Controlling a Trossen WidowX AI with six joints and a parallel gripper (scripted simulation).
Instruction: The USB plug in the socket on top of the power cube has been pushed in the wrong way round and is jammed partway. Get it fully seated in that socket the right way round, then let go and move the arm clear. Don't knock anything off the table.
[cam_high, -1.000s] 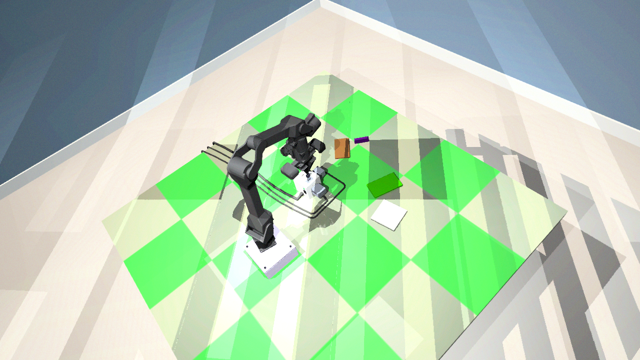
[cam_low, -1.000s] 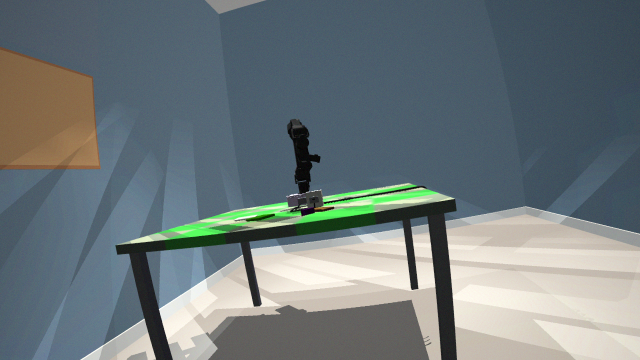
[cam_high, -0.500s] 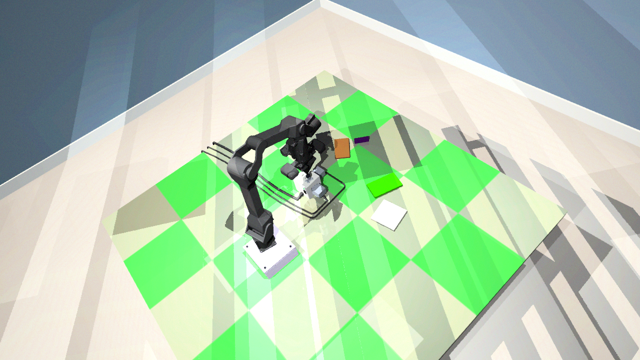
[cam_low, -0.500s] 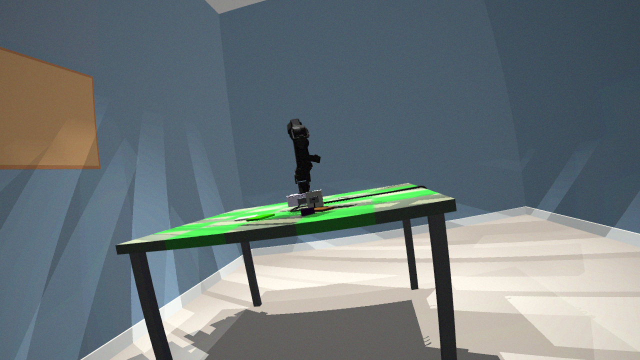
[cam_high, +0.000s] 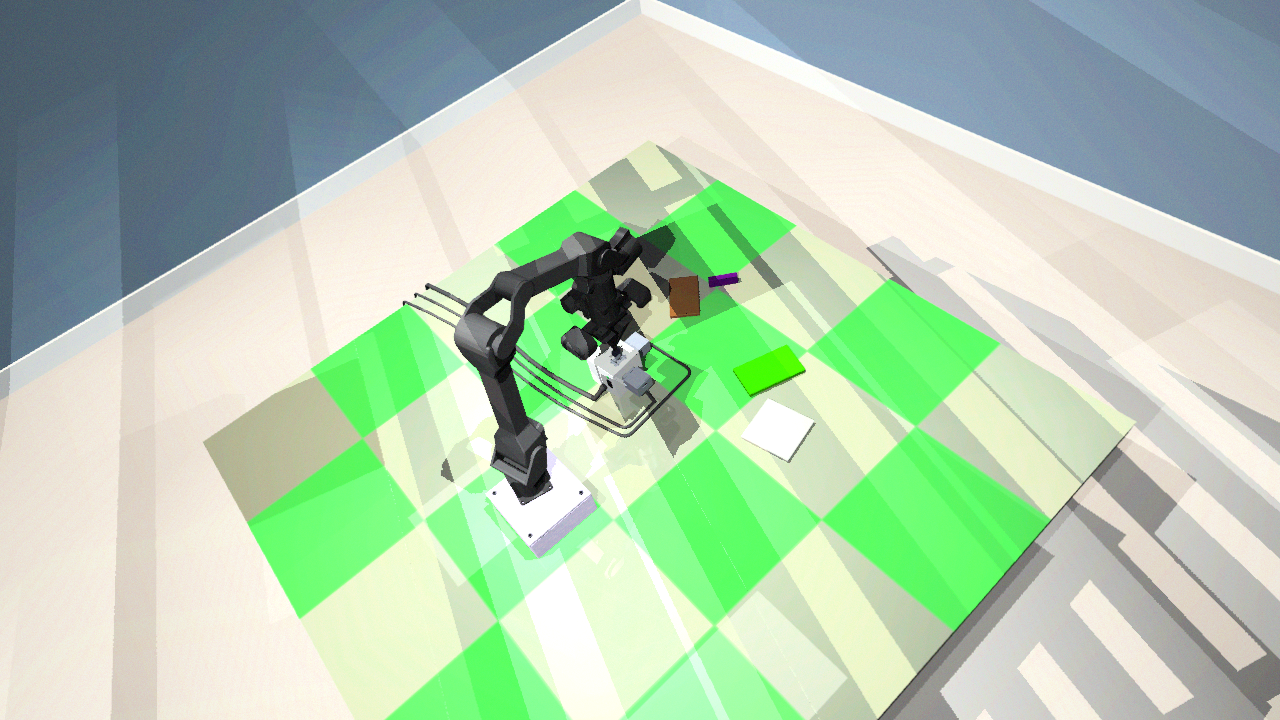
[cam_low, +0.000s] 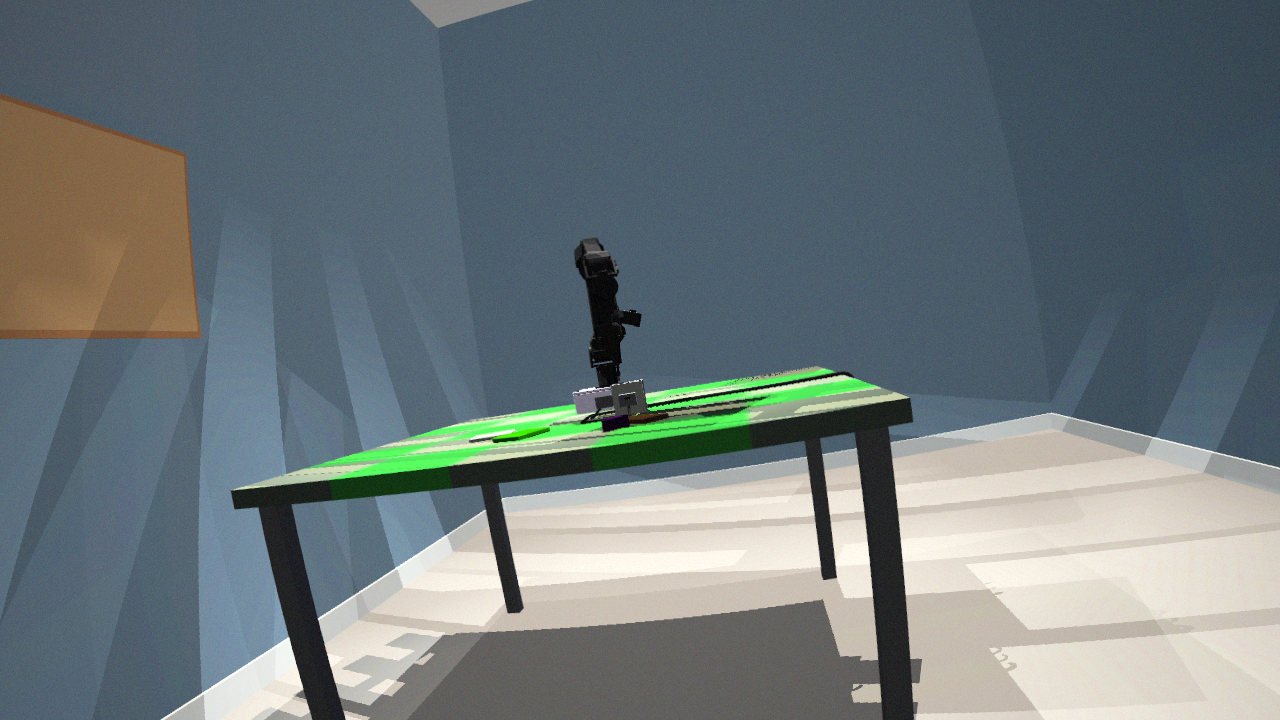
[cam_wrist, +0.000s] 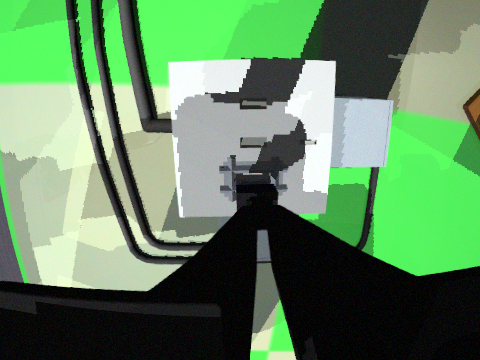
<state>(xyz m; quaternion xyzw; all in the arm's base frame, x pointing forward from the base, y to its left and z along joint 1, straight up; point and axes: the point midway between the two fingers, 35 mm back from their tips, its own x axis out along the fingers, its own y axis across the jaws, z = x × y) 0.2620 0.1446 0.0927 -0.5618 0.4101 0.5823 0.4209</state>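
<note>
My gripper tip is now 50 mm above the metal socket frame. Also, from my gripper tip: green pad (250 mm ahead, 150 mm to the right, 120 mm below); orange block (220 mm ahead, 120 mm to the left, 120 mm below); dark USB plug (20 mm below).
</note>
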